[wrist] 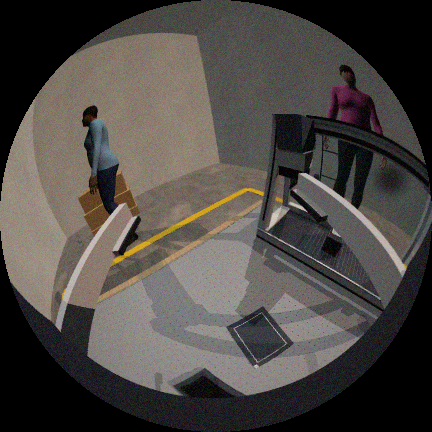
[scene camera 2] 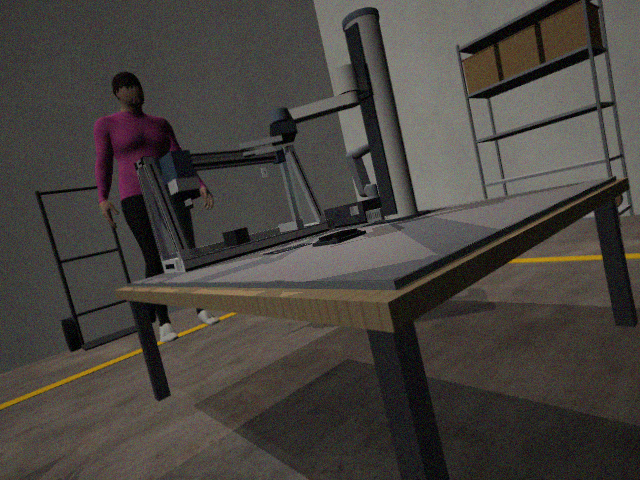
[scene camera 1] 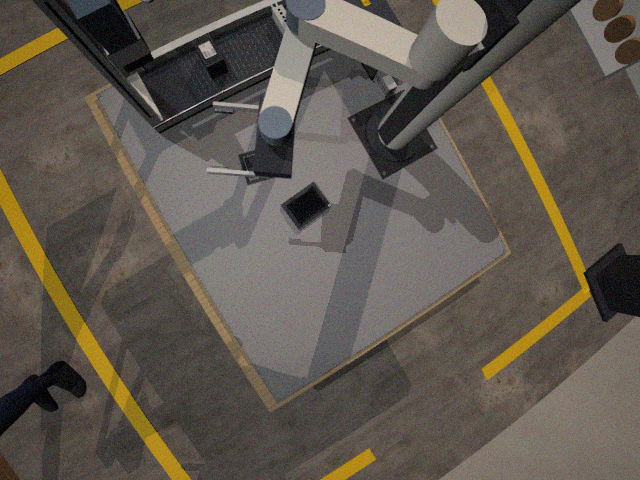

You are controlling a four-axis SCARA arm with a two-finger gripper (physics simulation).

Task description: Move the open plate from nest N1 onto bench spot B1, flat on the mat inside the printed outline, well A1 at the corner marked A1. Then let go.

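Frame: origin at the arm's base, x back, y right, z up, level; metres.
Where they show: gripper, fingertip midpoint: (wrist: 212, 194) (scene camera 2: 241, 151) (scene camera 1: 210, 137); arm's base at its link origin: (scene camera 1: 392, 134).
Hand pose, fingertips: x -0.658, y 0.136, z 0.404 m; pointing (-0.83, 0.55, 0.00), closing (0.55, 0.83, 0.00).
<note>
Each offset is from my fingertips to the top centre of the thing. "spot": to the spot under its first point. Level surfaces: height alone.
The open plate @[dx +0.169, dy -0.224, dz -0.365 m] (scene camera 1: 306, 205) is a black rectangle inside the grey-rimmed nest N1 (scene camera 1: 290, 219) (scene camera 2: 338, 237); the nest's edge also shows at the bottom of the wrist view, cut off. Bench spot B1 is a dark mat @[dz -0.390 m] (scene camera 2: 289, 247) (wrist: 260, 336) with a thin white printed outline and a small pale mark at one corner; in scene camera 1 it is mostly hidden under the gripper. My gripper (scene camera 1: 210, 138) (scene camera 2: 241, 149) (wrist: 212, 194) is open with its two long pale fingers wide apart and nothing between them. It hangs high above the table, over and beyond the mat's far side.
A gantry frame (scene camera 2: 160, 217) with a dark ribbed deck @[dz -0.343 m] (scene camera 1: 248, 46) (wrist: 300, 235) stands beside B1. A small black block @[spot: dx +0.129, dy +0.379, dz -0.300 m] (scene camera 1: 217, 68) (scene camera 2: 236, 236) (wrist: 331, 246) sits on that deck. The arm's column (scene camera 2: 387, 113) rises at the table's back. A person in pink (scene camera 2: 135, 139) (wrist: 352, 107) stands behind the gantry.
</note>
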